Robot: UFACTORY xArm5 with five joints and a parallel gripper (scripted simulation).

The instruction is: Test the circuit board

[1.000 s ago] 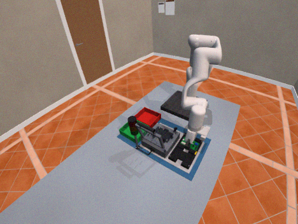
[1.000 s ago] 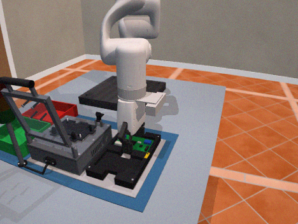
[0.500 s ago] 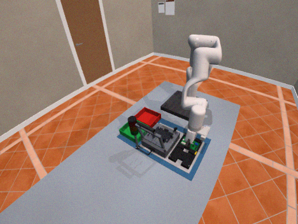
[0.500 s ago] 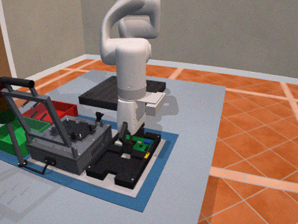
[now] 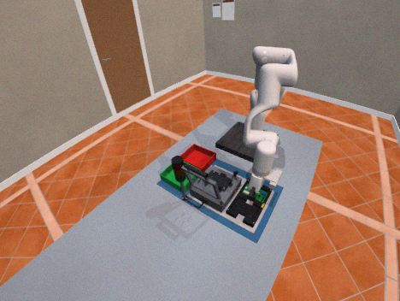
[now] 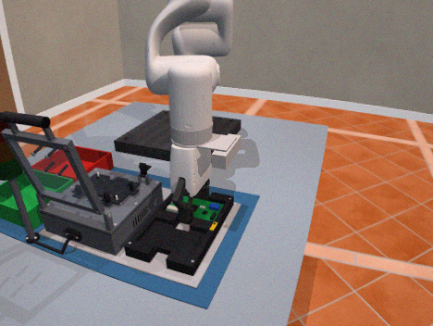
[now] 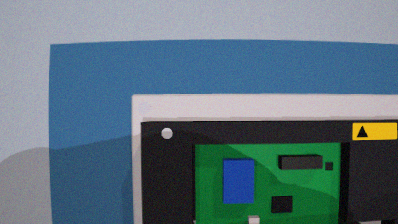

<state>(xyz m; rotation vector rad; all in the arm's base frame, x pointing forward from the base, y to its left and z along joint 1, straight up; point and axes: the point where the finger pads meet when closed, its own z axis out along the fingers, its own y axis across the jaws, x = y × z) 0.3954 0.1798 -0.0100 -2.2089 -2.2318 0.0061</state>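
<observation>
My hand is right at the green circuit board. Also, from my hand: red bin: 4 cm behind, 37 cm to the right, 1 cm below; black catch: 11 cm to the right, 6 cm above; clear lid: 19 cm ahead, 17 cm to the right, 16 cm above.
</observation>
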